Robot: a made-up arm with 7 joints. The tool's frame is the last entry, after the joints. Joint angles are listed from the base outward.
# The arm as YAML. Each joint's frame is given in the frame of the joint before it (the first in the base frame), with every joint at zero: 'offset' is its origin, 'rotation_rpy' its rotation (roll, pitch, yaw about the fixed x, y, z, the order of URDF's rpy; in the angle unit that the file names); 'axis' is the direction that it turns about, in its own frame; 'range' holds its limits. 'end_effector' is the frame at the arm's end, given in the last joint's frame.
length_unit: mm
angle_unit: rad
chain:
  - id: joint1
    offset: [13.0, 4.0, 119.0]
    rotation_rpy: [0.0, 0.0, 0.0]
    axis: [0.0, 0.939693, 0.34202]
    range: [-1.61, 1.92]
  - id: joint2
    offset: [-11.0, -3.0, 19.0]
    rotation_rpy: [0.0, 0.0, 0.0]
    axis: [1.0, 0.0, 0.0]
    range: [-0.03, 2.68]
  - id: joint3
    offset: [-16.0, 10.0, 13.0]
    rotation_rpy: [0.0, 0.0, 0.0]
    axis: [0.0, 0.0, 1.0]
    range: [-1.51, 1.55]
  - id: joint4
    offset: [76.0, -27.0, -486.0]
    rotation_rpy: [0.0, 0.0, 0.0]
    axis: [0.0, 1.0, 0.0]
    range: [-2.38, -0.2]
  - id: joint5
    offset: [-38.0, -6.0, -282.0]
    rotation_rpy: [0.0, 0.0, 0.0]
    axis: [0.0, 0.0, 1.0]
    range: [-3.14, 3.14]
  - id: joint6
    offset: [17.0, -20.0, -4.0]
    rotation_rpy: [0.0, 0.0, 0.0]
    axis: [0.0, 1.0, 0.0]
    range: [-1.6, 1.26]
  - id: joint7
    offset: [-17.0, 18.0, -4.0]
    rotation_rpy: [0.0, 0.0, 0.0]
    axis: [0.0, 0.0, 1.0]
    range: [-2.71, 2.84]
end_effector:
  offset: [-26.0, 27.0, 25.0]
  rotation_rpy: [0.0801, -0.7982, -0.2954]
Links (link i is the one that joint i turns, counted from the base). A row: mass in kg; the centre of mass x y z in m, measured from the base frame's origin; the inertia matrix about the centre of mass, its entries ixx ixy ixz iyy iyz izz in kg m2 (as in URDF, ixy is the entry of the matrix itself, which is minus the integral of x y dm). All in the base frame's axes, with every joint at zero. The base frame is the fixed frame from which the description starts. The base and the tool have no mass.
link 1: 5.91; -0.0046 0.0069 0.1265; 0.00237 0 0 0.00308 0.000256 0.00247
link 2: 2.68; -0.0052 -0.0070 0.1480; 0.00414 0 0 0.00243 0 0.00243
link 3: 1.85; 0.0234 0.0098 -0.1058; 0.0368 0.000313 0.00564 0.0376 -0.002 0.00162
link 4: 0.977; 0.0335 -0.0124 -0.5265; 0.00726 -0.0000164 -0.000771 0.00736 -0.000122 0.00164
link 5: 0.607; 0.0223 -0.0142 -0.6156; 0.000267 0 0 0.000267 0 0.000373
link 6: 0.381; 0.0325 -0.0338 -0.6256; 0.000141 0 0 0.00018 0 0.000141
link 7: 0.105; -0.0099 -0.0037 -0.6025; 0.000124 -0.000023 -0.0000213 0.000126 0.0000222 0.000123
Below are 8 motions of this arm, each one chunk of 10 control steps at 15 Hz.
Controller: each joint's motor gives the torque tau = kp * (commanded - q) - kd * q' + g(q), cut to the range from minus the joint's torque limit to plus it. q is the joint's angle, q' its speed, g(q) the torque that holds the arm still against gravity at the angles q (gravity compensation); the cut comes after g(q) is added. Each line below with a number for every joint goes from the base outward.
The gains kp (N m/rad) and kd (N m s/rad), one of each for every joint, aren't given. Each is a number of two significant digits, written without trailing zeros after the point. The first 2 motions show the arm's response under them.
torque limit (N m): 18 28 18 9.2 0.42 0.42 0.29
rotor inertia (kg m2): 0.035 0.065 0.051 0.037 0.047 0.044 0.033
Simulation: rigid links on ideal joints. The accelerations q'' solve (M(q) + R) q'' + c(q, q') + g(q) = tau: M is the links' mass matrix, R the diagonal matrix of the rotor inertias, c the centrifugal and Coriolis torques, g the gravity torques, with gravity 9.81 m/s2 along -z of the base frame. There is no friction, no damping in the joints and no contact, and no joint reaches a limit. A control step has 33 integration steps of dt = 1/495 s. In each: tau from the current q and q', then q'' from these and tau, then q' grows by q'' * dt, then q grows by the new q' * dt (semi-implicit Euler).
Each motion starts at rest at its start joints. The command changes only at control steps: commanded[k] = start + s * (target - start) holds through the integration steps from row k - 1 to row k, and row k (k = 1, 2, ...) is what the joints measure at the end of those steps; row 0 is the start. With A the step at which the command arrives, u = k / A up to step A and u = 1 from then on. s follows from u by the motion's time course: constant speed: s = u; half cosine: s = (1 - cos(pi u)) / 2; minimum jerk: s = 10 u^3 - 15 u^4 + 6 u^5; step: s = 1 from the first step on.
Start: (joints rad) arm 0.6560 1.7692 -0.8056 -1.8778 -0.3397 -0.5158 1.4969
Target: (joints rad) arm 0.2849 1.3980 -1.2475 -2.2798 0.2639 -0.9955 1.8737
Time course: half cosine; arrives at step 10
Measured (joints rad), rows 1 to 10:
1: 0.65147 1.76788 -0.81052 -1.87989 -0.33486 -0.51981 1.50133
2: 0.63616 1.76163 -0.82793 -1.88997 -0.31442 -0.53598 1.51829
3: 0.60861 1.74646 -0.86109 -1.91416 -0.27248 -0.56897 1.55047
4: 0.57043 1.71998 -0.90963 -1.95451 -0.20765 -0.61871 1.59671
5: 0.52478 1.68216 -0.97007 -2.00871 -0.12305 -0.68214 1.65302
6: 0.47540 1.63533 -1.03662 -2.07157 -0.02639 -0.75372 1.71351
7: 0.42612 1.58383 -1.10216 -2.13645 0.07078 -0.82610 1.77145
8: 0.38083 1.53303 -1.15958 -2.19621 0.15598 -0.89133 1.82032
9: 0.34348 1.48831 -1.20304 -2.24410 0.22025 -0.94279 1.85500
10: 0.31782 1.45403 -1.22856 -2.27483 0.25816 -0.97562 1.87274
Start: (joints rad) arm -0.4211 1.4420 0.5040 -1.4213 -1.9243 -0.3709 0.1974
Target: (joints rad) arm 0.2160 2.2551 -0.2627 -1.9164 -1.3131 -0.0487 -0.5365
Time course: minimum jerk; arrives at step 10
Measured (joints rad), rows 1 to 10:
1: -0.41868 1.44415 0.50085 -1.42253 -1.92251 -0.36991 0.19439
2: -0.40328 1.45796 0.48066 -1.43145 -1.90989 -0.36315 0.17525
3: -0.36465 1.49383 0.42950 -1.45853 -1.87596 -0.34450 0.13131
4: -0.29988 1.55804 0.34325 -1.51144 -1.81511 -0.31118 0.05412
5: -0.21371 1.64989 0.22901 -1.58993 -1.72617 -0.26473 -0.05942
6: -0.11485 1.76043 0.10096 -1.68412 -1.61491 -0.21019 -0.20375
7: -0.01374 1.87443 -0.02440 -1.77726 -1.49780 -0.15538 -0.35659
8: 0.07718 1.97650 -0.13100 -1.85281 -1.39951 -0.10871 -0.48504
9: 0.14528 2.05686 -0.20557 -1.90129 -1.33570 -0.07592 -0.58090
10: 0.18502 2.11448 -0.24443 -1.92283 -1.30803 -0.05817 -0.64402
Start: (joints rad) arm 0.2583 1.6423 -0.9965 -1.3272 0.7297 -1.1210 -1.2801
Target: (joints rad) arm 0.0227 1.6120 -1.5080 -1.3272 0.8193 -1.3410 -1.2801
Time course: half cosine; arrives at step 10
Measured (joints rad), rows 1 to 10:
1: 0.25504 1.64254 -1.00241 -1.32703 0.73046 -1.12291 -1.28011
2: 0.24449 1.64294 -1.02319 -1.32648 0.73362 -1.13051 -1.28014
3: 0.22625 1.64274 -1.06230 -1.32566 0.74036 -1.14613 -1.28017
4: 0.20159 1.64123 -1.11865 -1.32498 0.75064 -1.16957 -1.28017
5: 0.17248 1.63810 -1.18784 -1.32484 0.76348 -1.19896 -1.28015
6: 0.14132 1.63355 -1.26342 -1.32545 0.77750 -1.23151 -1.28011
7: 0.11070 1.62819 -1.33791 -1.32667 0.79122 -1.26404 -1.28007
8: 0.08324 1.62282 -1.40390 -1.32812 0.80328 -1.29334 -1.28004
9: 0.06135 1.61818 -1.45486 -1.32935 0.81251 -1.31654 -1.28002
10: 0.04709 1.61479 -1.48579 -1.33002 0.81802 -1.33137 -1.28002

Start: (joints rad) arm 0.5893 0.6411 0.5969 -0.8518 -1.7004 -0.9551 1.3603
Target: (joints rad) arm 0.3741 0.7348 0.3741 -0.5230 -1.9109 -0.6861 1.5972
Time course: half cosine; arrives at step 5
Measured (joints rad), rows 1 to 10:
1: 0.58390 0.64509 0.58723 -0.83606 -1.70711 -0.94589 1.37128
2: 0.56299 0.65672 0.55528 -0.78339 -1.73244 -0.91693 1.40423
3: 0.52293 0.67262 0.50294 -0.69873 -1.78033 -0.86249 1.46496
4: 0.47207 0.68713 0.44577 -0.61124 -1.84147 -0.79098 1.53975
5: 0.42669 0.69674 0.40503 -0.55551 -1.89100 -0.73161 1.59111
6: 0.39564 0.70365 0.38568 -0.53697 -1.91484 -0.70036 1.60657
7: 0.37655 0.71110 0.37789 -0.53552 -1.91899 -0.68899 1.60244
8: 0.36614 0.71872 0.37539 -0.53769 -1.91568 -0.68609 1.59764
9: 0.36211 0.72534 0.37492 -0.53830 -1.91218 -0.68574 1.59624
10: 0.36242 0.73025 0.37500 -0.53636 -1.91055 -0.68587 1.59652

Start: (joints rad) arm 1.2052 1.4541 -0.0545 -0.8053 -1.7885 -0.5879 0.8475
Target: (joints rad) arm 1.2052 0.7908 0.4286 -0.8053 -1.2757 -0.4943 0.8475
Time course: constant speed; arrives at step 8
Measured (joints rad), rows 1 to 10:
1: 1.20348 1.43628 -0.01949 -0.80203 -1.77081 -0.58358 0.84739
2: 1.20059 1.40064 0.03103 -0.80160 -1.72433 -0.57466 0.84736
3: 1.19822 1.34958 0.08675 -0.80433 -1.65804 -0.56369 0.84732
4: 1.19712 1.28642 0.14386 -0.80755 -1.58604 -0.55220 0.84728
5: 1.19732 1.21470 0.20138 -0.80925 -1.51652 -0.54069 0.84728
6: 1.19851 1.13752 0.25933 -0.80900 -1.45051 -0.52921 0.84732
7: 1.20022 1.05713 0.31781 -0.80744 -1.38644 -0.51769 0.84739
8: 1.20202 0.97506 0.37687 -0.80545 -1.32284 -0.50611 0.84747
9: 1.20605 0.90995 0.40135 -0.79925 -1.28002 -0.49858 0.84788
10: 1.21052 0.86197 0.41081 -0.79221 -1.26576 -0.49554 0.84827

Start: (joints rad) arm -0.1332 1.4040 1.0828 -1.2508 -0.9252 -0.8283 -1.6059
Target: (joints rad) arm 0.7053 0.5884 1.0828 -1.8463 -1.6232 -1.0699 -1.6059
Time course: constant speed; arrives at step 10
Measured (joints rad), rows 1 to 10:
1: -0.09977 1.38983 1.08801 -1.28618 -0.94440 -0.83685 -1.60536
2: -0.04407 1.35634 1.09011 -1.34412 -0.99457 -0.85473 -1.60500
3: 0.02452 1.30605 1.08839 -1.40522 -1.06657 -0.87720 -1.60508
4: 0.10064 1.24245 1.08474 -1.46149 -1.14526 -0.90118 -1.60537
5: 0.18099 1.16935 1.08078 -1.51278 -1.22146 -0.92545 -1.60567
6: 0.26356 1.09034 1.07749 -1.56209 -1.29380 -0.94969 -1.60590
7: 0.34716 1.00829 1.07525 -1.61231 -1.36390 -0.97386 -1.60606
8: 0.43116 0.92512 1.07405 -1.66496 -1.43331 -0.99800 -1.60616
9: 0.51529 0.84194 1.07371 -1.72022 -1.50276 -1.02214 -1.60622
10: 0.59946 0.75918 1.07396 -1.77746 -1.57240 -1.04627 -1.60624

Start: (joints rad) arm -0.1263 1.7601 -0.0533 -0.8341 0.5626 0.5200 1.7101
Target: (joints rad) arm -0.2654 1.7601 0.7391 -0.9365 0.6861 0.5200 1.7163
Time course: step
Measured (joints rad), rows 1 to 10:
1: -0.16106 1.68313 0.22400 -0.85704 0.57356 0.51958 1.71096
2: -0.20285 1.64702 0.48516 -0.92334 0.61727 0.51885 1.71574
3: -0.23410 1.68341 0.62290 -0.94138 0.66597 0.51891 1.71783
4: -0.25871 1.72690 0.69864 -0.94938 0.69096 0.51931 1.71789
5: -0.27214 1.75760 0.73316 -0.95817 0.69625 0.51975 1.71760
6: -0.27654 1.77367 0.74513 -0.96227 0.69309 0.52003 1.71731
7: -0.27577 1.77873 0.74682 -0.95953 0.68900 0.52012 1.71699
8: -0.27293 1.77722 0.74482 -0.95243 0.68658 0.52011 1.71666
9: -0.26986 1.77278 0.74219 -0.94458 0.68573 0.52005 1.71641
10: -0.26740 1.76788 0.74010 -0.93842 0.68567 0.52001 1.71625

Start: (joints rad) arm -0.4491 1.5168 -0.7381 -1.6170 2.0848 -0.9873 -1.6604
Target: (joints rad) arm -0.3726 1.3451 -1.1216 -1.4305 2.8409 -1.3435 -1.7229
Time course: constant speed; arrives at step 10
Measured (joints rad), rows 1 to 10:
1: -0.45251 1.51514 -0.75266 -1.61049 2.10534 -0.99982 -1.66369
2: -0.45182 1.50895 -0.77942 -1.59616 2.15929 -1.02613 -1.66985
3: -0.44576 1.49834 -0.81416 -1.57724 2.23717 -1.05914 -1.67650
4: -0.43614 1.48435 -0.85304 -1.55686 2.32261 -1.09436 -1.68280
5: -0.42521 1.46827 -0.89333 -1.53688 2.40533 -1.13006 -1.68890
6: -0.41454 1.45113 -0.93352 -1.51788 2.48366 -1.16575 -1.69502
7: -0.40485 1.43361 -0.97305 -1.49963 2.55937 -1.20139 -1.70122
8: -0.39619 1.41606 -1.01190 -1.48168 2.63430 -1.23701 -1.70747
9: -0.38829 1.39862 -1.05030 -1.46368 2.70936 -1.27262 -1.71374
10: -0.38080 1.38131 -1.08847 -1.44549 2.78472 -1.30824 -1.72000

